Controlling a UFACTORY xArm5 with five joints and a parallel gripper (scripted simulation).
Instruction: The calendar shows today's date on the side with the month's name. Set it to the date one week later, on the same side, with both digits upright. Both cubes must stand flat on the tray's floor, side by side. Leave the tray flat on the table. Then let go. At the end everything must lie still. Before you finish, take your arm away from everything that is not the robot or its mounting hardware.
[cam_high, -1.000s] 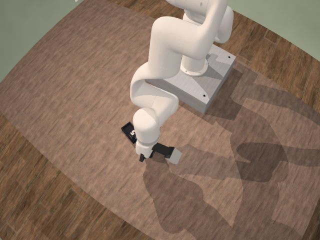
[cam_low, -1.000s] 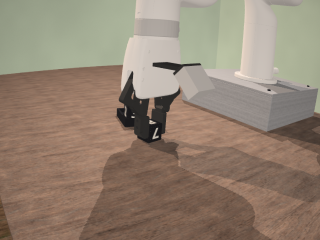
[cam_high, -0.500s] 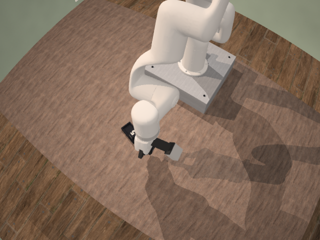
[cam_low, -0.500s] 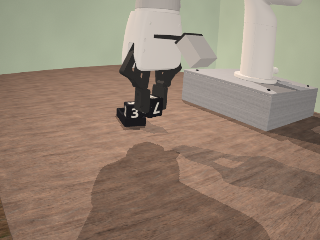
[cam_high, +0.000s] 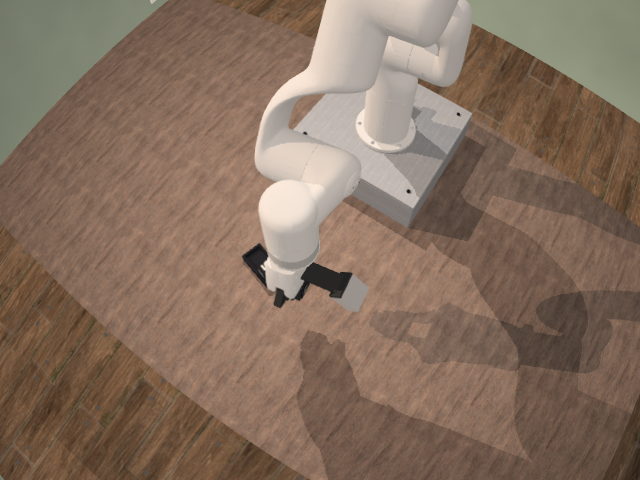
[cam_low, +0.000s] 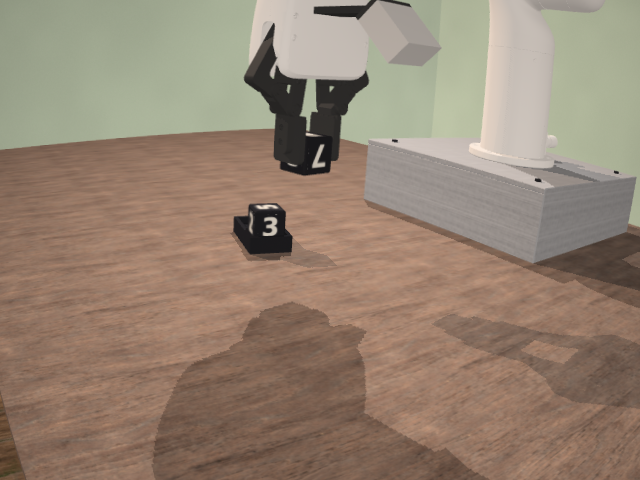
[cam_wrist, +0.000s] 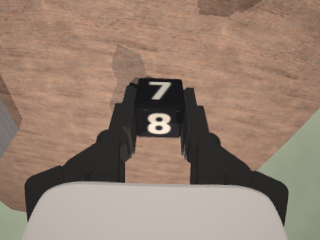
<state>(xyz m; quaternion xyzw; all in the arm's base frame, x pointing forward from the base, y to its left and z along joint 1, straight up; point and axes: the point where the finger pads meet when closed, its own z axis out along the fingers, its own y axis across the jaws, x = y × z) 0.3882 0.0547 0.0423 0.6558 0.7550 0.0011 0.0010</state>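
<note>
The cube is 10 cm below my hand, 9 cm to the right of it and 2 cm behind it. Round my hand: tray 12 cm below, 10 cm to the right, 2 cm behind.
</note>
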